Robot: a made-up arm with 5 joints. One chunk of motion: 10 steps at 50 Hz.
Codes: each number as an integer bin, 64 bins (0 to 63) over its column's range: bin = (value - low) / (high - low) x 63, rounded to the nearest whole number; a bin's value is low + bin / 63 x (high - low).
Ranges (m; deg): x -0.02..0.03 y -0.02..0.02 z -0.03..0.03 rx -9..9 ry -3..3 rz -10..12
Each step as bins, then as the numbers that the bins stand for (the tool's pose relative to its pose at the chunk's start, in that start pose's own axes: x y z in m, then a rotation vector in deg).
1 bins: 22 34 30 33 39 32
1 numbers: -0.0025 0.0016 -0.0014 0.43 0.71 1.17
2 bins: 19 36 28 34 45 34
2 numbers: -0.0049 0.0029 -0.0033 0.71 1.29 1.87
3 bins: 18 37 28 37 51 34
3 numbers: -0.0057 0.0035 -0.0033 1.57 1.86 1.87
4 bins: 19 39 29 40 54 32
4 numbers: -0.0049 0.0048 -0.0024 2.43 2.14 1.17
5 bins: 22 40 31 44 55 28
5 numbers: -0.0025 0.0054 -0.0005 3.57 2.24 -0.22
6 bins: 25 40 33 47 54 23
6 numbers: -0.0002 0.0054 0.0014 4.43 2.14 -1.97
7 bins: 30 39 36 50 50 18
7 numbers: 0.0038 0.0048 0.0043 5.29 1.76 -3.71
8 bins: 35 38 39 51 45 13
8 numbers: 0.0078 0.0041 0.0071 5.57 1.29 -5.46
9 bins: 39 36 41 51 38 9
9 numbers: 0.0110 0.0029 0.0090 5.57 0.62 -6.86
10 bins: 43 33 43 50 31 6
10 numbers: 0.0141 0.0010 0.0110 5.29 -0.05 -7.90
